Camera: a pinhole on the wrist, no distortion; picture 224 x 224 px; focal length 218.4 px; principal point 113.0 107.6 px. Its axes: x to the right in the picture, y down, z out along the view. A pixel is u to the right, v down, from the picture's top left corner.
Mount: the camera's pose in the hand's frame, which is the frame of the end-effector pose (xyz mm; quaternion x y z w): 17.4 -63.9 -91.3 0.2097 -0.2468 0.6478 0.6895
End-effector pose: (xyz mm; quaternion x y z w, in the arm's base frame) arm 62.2 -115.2 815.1 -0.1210 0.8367 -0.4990 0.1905
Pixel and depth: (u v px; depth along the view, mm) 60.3 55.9 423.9
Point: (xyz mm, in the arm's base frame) 72.4 -487.5 1080.7
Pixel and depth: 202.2 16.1 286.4
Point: 47.1 -402.1 836.9
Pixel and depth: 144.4 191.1 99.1
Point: 85.1 -152.6 919.8
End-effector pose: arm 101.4 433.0 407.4 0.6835 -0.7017 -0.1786 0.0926
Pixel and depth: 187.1 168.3 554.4
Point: 162.3 654.9 -84.9
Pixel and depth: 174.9 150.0 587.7
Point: 192.4 620.2 -117.5
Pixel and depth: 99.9 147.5 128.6
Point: 236.1 448.4 349.3
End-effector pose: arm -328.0 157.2 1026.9 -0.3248 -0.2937 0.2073 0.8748
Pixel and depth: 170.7 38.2 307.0
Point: -355.2 165.5 1323.1
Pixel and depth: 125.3 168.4 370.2
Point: -500.6 3.9 1298.3
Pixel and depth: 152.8 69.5 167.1
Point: -315.6 103.1 1177.0
